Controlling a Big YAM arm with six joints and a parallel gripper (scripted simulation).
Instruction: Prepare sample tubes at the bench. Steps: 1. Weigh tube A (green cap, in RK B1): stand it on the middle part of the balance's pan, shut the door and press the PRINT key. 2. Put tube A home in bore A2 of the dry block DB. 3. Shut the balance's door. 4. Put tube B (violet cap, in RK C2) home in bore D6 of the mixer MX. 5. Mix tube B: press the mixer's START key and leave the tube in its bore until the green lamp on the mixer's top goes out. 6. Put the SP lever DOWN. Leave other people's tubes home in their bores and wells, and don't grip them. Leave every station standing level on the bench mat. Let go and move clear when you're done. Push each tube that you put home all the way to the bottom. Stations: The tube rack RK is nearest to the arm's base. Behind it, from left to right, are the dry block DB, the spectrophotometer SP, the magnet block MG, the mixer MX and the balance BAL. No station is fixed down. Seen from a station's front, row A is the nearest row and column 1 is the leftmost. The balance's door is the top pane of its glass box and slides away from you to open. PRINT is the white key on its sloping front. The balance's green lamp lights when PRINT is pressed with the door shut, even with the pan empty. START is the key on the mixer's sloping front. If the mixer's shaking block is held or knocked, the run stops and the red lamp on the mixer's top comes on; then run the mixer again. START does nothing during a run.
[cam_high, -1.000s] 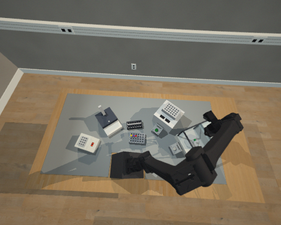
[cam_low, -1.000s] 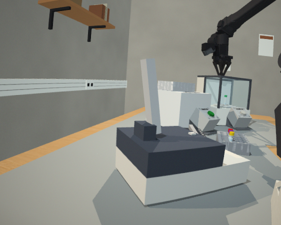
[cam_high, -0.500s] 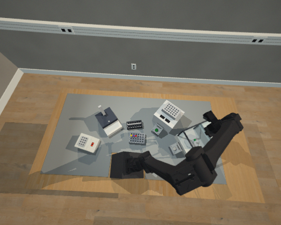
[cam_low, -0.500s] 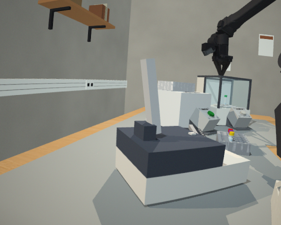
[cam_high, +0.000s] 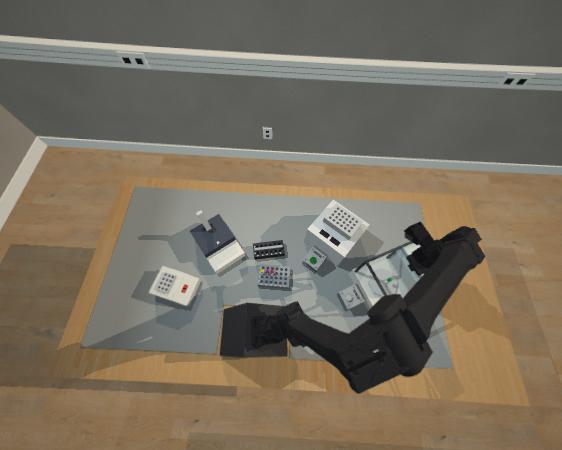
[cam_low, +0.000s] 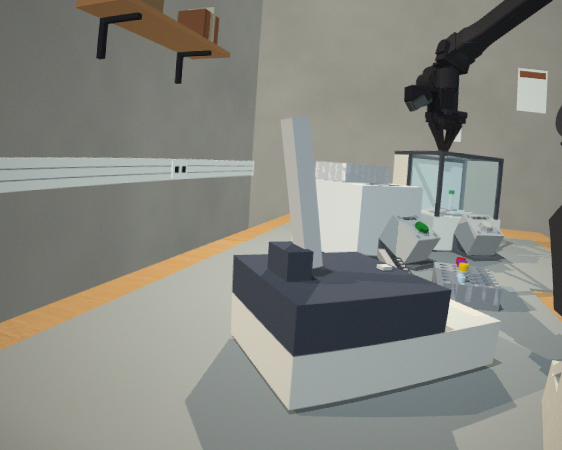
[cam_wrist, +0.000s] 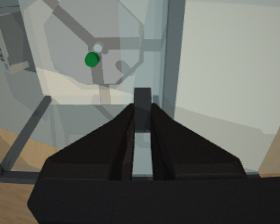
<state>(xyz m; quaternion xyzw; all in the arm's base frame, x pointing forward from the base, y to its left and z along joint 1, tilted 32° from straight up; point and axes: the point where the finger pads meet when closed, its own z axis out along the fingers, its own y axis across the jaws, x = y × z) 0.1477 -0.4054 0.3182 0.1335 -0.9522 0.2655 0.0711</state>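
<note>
Now: hand 20 mm past the eight-sided pan, 50 mm to the right of it and 140 mm above it. Round my hand: print key (60 mm behind, 190 mm to the left, 150 mm below); then balance door (10 mm ahead, 30 mm to the right, 10 mm below); then mixer block (220 mm ahead, 180 mm to the left, 70 mm below).
</note>
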